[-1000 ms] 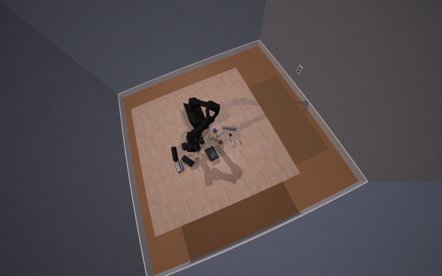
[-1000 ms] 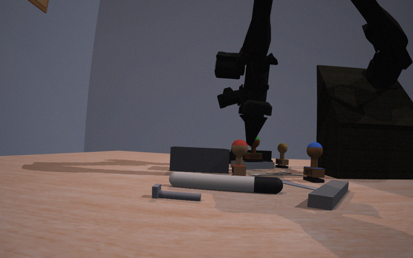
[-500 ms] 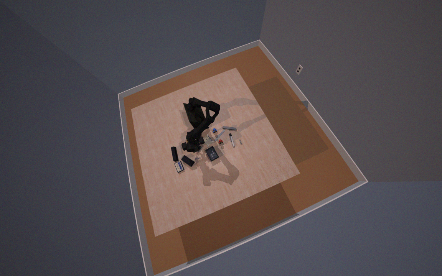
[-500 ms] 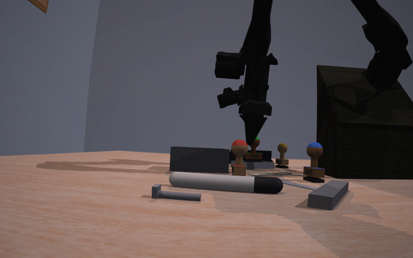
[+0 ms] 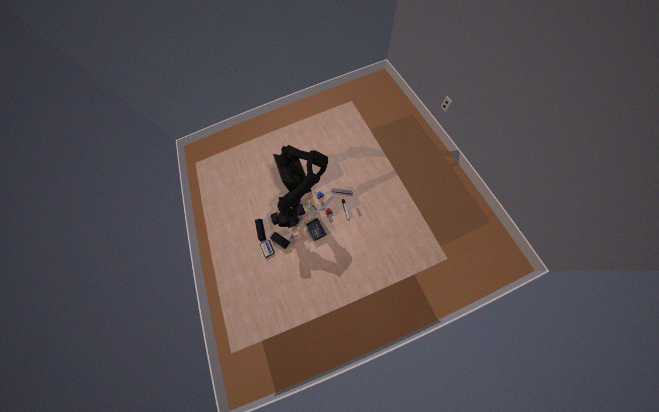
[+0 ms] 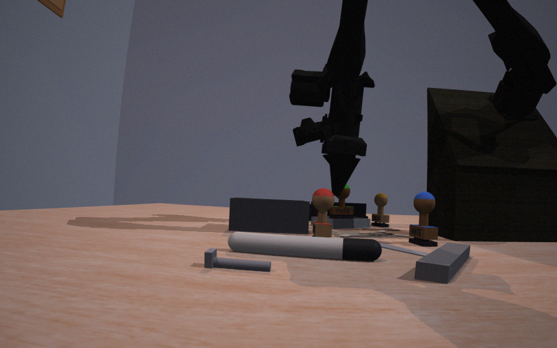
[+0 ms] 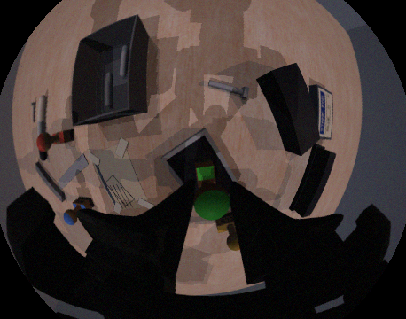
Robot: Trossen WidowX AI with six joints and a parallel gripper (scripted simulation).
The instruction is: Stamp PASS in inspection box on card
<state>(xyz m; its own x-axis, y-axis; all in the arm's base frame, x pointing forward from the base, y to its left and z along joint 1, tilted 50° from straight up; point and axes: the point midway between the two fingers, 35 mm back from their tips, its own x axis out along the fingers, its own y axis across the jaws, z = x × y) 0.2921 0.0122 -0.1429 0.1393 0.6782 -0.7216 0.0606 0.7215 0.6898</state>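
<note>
Now: the green-topped pass stamp 1 cm behind my gripper tip and 2 cm below it. From my gripper tip the other things lie so: yellow-topped stamp 10 cm behind, 4 cm to the right, 4 cm below; then ink pad 1 cm behind, 5 cm below; then pale card 3 cm behind, 13 cm to the left, 6 cm below.
</note>
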